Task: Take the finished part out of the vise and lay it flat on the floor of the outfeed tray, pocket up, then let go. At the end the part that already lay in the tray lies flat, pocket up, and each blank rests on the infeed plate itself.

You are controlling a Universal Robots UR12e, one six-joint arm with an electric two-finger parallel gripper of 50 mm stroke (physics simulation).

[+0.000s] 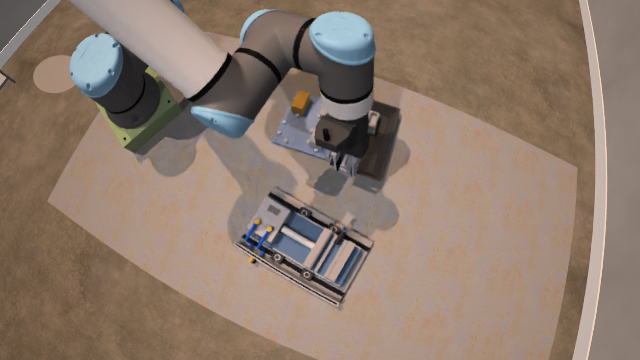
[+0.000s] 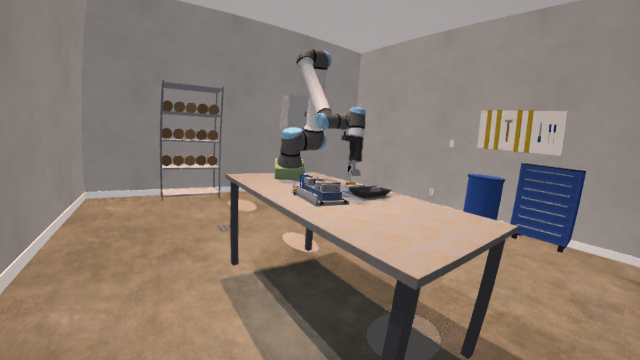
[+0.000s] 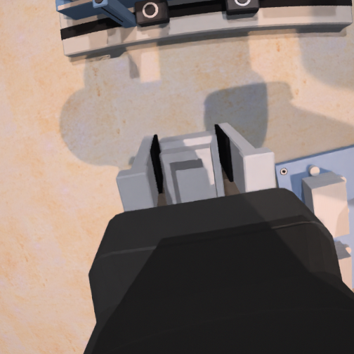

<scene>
In view: my gripper [image 1: 346,169].
My gripper is seen too in image 3 [image 3: 188,147].
</scene>
